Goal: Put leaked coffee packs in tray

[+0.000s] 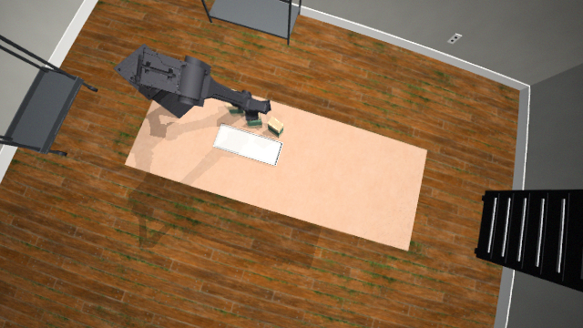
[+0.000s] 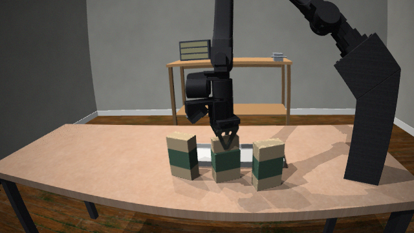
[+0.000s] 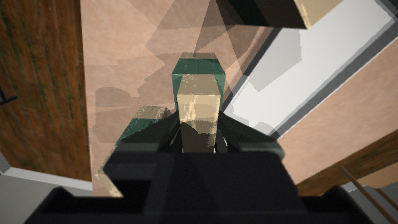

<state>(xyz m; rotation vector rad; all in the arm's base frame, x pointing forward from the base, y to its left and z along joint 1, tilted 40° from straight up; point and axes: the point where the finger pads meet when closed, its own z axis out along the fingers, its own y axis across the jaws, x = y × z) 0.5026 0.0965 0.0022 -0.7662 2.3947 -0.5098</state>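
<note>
Now: the white tray 20 mm ahead of my hand, 140 mm to the right of it and 110 mm below it.
</note>
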